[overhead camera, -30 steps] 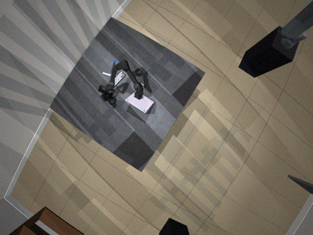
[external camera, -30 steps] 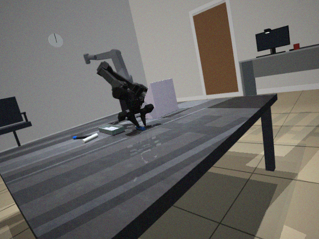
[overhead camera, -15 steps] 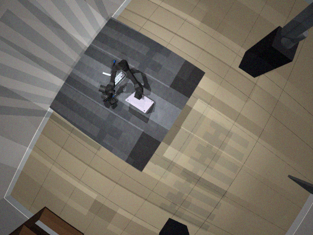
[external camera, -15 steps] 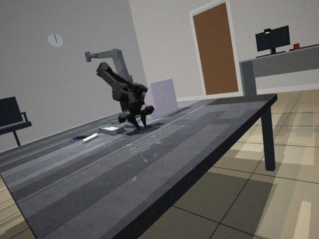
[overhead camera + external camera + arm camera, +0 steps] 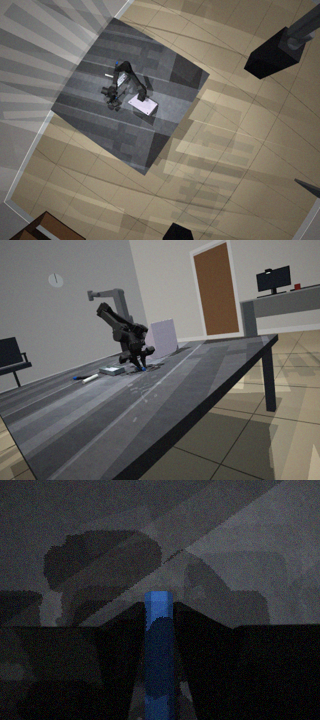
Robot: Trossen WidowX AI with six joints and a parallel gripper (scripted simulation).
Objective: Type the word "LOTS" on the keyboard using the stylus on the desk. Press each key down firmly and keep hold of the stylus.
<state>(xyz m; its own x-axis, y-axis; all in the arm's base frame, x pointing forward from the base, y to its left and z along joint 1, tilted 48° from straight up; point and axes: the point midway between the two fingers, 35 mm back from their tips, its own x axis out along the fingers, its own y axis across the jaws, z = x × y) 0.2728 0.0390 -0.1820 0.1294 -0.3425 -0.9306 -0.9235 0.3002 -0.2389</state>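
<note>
My gripper tip is now 3 cm past the blue hexagonal stylus and 6 cm to the left of it. From my gripper tip the other things lie so: blue-tipped dark pen 16 cm ahead, 38 cm to the right; white cylinder 16 cm ahead, 24 cm to the right.
</note>
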